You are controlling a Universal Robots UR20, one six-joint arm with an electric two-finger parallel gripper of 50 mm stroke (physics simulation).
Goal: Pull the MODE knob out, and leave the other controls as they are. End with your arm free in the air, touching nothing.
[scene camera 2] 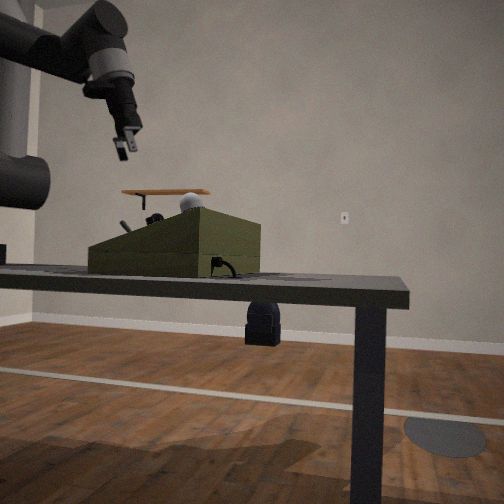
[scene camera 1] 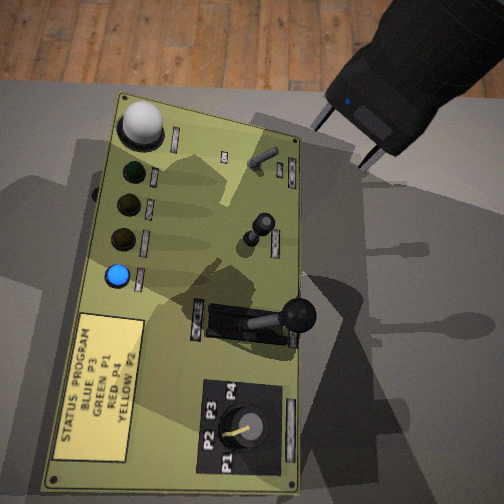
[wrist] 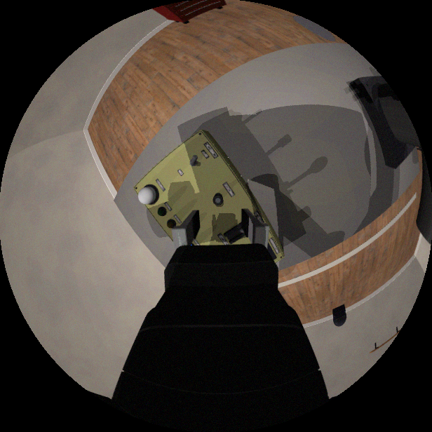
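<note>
The MODE knob [scene camera 1: 263,224] [wrist: 218,199] is a small black round knob on a stem. It stands out from the sloped green panel [scene camera 1: 190,280] [scene camera 2: 150,250] [wrist: 207,180], beside its label, with a stretch of stem showing between knob and base in scene camera 1. My gripper [scene camera 1: 338,150] [scene camera 2: 127,150] [wrist: 220,217] is open and empty, with a wide gap between its fingers. It hangs in the air well above the panel in scene camera 2, touching nothing, and lies beyond the panel's upper right corner in scene camera 1.
Other controls are a grey toggle [scene camera 1: 263,157] [wrist: 194,160], a black ball lever [scene camera 1: 297,315] in a slot, and a rotary knob [scene camera 1: 250,426] whose line points near P2. A white dome [scene camera 1: 143,122] [scene camera 2: 191,201] [wrist: 147,195] and a lit blue lamp [scene camera 1: 118,276] are at the other side.
</note>
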